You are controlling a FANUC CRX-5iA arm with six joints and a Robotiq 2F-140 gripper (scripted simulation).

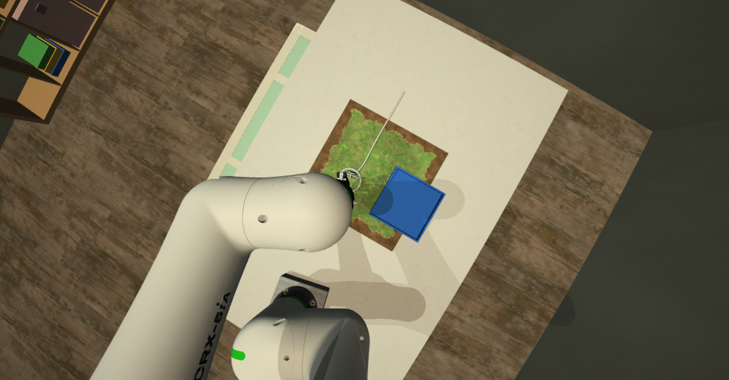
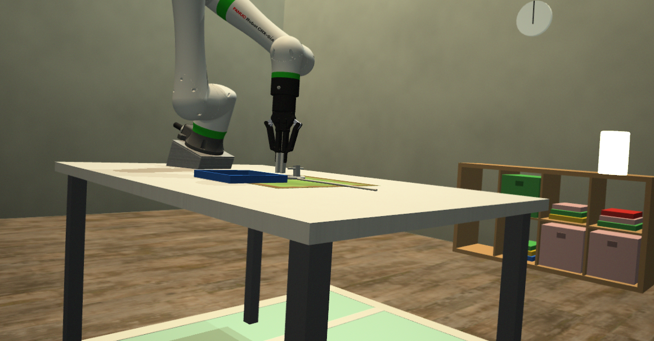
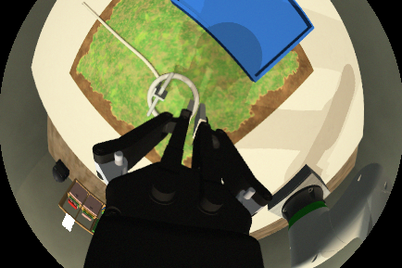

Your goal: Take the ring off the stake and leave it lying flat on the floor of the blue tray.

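My hand is 40 mm short of the ring, 10 mm to the right of it and 40 mm above it. Round my hand: blue tray: 30 mm ahead, 210 mm to the right, 40 mm below; short grey stake: 60 mm ahead, 10 mm to the left, 30 mm below; grass mat: 80 mm ahead, 50 mm to the right, 60 mm below.
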